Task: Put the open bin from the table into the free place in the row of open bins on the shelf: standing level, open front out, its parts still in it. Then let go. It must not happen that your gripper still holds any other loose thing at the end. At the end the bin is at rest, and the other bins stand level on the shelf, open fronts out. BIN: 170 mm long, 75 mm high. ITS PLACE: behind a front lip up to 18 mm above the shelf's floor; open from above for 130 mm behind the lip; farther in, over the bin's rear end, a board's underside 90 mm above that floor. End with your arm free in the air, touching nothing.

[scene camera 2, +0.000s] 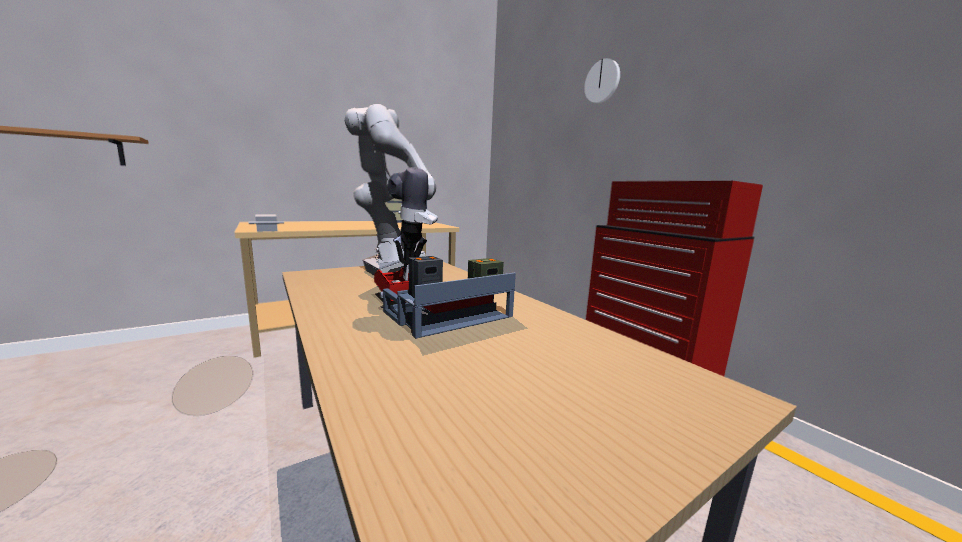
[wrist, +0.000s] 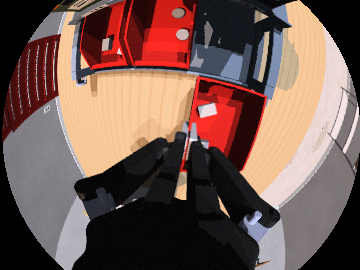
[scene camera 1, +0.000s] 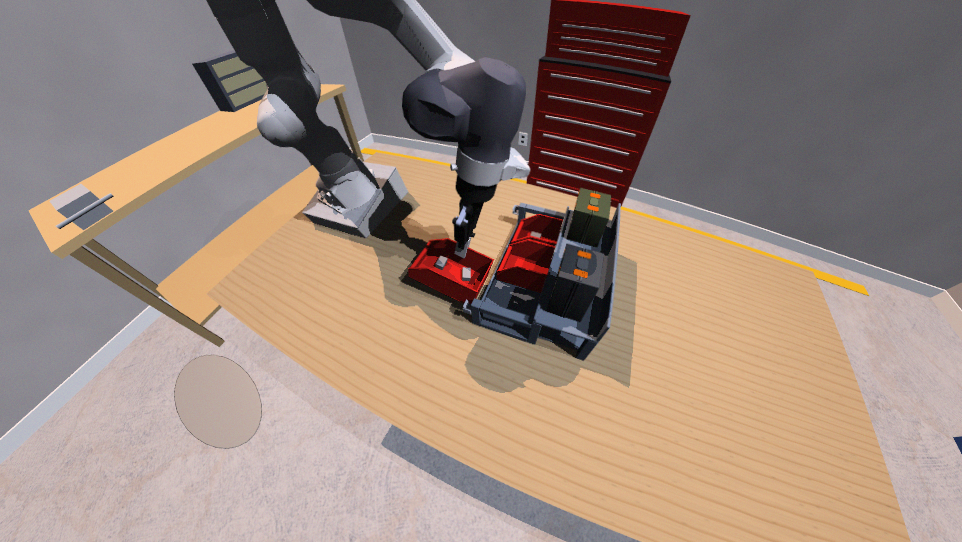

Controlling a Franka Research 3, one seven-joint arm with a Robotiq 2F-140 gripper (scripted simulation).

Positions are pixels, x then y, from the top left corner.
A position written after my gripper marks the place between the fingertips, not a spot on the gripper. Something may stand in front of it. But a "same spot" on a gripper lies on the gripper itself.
My gripper shows in scene camera 2, in the wrist view and in scene camera 1 (pixel 461 253). The same spot on my gripper: (scene camera 2: pixel 409 250) is (wrist: pixel 193 175).
